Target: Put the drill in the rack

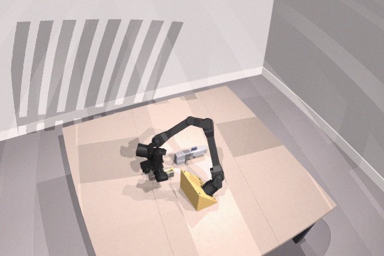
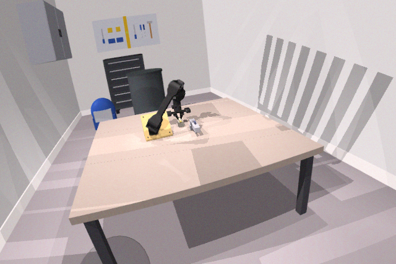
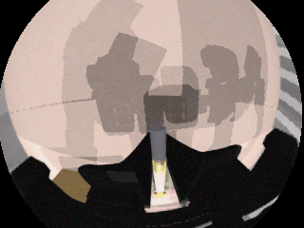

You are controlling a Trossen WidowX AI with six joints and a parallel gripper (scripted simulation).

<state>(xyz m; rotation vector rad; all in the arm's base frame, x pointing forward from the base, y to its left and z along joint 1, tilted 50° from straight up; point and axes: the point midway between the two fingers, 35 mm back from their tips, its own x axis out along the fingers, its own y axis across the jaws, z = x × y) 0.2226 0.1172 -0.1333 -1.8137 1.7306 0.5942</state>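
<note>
Now: gripper tip 40 mm to the left of the drill and 30 mm below it. From my gripper tip the other things lie so: light grey fixture block: 220 mm to the right, 60 mm ahead, 30 mm above; rack: 50 mm to the right, 10 mm above; blue key: 250 mm to the right, 60 mm ahead, 40 mm above.
</note>
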